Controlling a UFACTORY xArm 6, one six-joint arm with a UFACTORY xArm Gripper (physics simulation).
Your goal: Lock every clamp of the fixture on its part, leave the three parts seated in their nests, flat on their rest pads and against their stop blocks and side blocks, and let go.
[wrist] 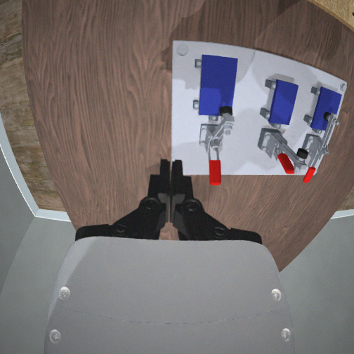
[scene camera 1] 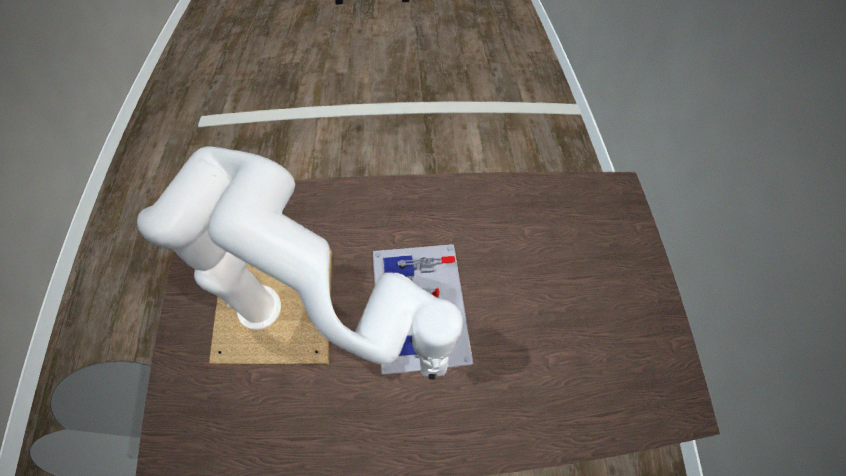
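Where they show: arm's base, origin of the base link: [scene camera 1: 259, 307].
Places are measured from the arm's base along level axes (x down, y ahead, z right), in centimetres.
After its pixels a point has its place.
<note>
The fixture plate [scene camera 1: 455, 287] @(y 52.8, x 0.3, z -13.7 cm) [wrist: 252, 155] carries three blue parts in a row. In the wrist view, the large left part [wrist: 218, 82] has its clamp's black pad [wrist: 226, 111] at its near edge, with the red handle [wrist: 215, 172] pointing outward. The middle part [wrist: 283, 102] has its clamp swung back, black pad [wrist: 302, 153] off the part beside its red handle [wrist: 286, 163]. The right part [wrist: 327, 108] [scene camera 1: 398, 265] @(y 36.6, x -3.7, z -16.4 cm) has its clamp's pad [wrist: 328, 116] over it, red handle [wrist: 309, 174] [scene camera 1: 447, 259] @(y 49.6, x -3.8, z -19.9 cm) outward. My gripper [wrist: 169, 173] is shut and empty, left of the large part's handle.
Small grey blocks stand beside the parts, such as one block [wrist: 198, 63] by the large part. The arm [scene camera 1: 387, 313] @(y 39.8, x -46.6, z 10.6 cm) hides much of the plate in the scene view. The plate lies on the brown table [scene camera 1: 562, 266] @(y 84.4, x 1.8, z -24.7 cm), beside the robot's wooden base board [scene camera 1: 269, 349] @(y 6.0, x 0.1, z 10.8 cm).
</note>
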